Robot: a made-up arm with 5 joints. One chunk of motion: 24 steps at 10 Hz.
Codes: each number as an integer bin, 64 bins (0 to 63) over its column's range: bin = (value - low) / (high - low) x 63, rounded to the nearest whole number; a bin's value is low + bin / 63 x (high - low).
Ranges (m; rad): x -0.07..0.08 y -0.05..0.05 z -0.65..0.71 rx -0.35..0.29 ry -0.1..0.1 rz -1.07..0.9
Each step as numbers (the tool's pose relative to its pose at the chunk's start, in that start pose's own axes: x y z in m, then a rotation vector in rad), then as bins.
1 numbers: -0.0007 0.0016 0.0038 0.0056 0.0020 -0.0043
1 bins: 29 33 30 35 32 34
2 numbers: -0.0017 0.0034 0.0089 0.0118 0.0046 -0.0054
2 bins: 29 34 31 36 33 34
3 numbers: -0.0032 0.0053 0.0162 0.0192 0.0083 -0.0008
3 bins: 28 35 31 36 34 34
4 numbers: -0.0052 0.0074 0.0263 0.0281 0.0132 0.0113
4 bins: 27 36 31 37 36 35
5 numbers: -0.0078 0.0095 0.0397 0.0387 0.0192 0.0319
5 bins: 26 37 32 38 38 35
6 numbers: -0.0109 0.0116 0.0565 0.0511 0.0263 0.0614
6 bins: 25 39 33 39 40 36
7 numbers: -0.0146 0.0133 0.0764 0.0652 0.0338 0.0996
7 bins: 23 40 34 41 42 37
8 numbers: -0.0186 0.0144 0.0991 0.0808 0.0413 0.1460
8 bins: 22 41 35 42 45 39
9 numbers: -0.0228 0.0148 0.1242 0.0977 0.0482 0.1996
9 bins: 20 41 36 44 47 41
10 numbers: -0.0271 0.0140 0.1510 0.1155 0.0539 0.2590
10 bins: 18 40 37 46 48 43
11 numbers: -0.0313 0.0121 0.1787 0.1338 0.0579 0.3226
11 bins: 16 39 38 48 50 45
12 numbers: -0.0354 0.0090 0.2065 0.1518 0.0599 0.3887
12 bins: 15 37 40 49 50 47
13 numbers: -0.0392 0.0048 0.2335 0.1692 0.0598 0.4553
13 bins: 13 35 41 51 50 49
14 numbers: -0.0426 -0.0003 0.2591 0.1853 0.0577 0.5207
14 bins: 12 31 42 53 50 51
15 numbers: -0.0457 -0.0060 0.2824 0.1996 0.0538 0.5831
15 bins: 10 28 43 54 48 53
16 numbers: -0.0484 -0.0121 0.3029 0.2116 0.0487 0.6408
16 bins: 9 24 44 55 47 55
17 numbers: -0.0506 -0.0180 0.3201 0.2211 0.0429 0.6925
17 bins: 8 20 45 56 45 56
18 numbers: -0.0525 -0.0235 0.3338 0.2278 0.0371 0.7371
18 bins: 7 17 46 57 43 58
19 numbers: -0.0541 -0.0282 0.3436 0.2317 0.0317 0.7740
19 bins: 7 14 46 57 41 59
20 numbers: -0.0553 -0.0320 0.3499 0.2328 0.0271 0.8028
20 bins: 6 11 46 57 40 60
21 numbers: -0.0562 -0.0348 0.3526 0.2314 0.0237 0.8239
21 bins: 6 10 46 57 39 61
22 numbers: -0.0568 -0.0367 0.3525 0.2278 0.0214 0.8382
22 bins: 6 8 46 57 38 61
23 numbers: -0.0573 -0.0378 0.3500 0.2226 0.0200 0.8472
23 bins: 5 8 46 56 38 61
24 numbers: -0.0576 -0.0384 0.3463 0.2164 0.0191 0.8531
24 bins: 5 7 46 56 38 62
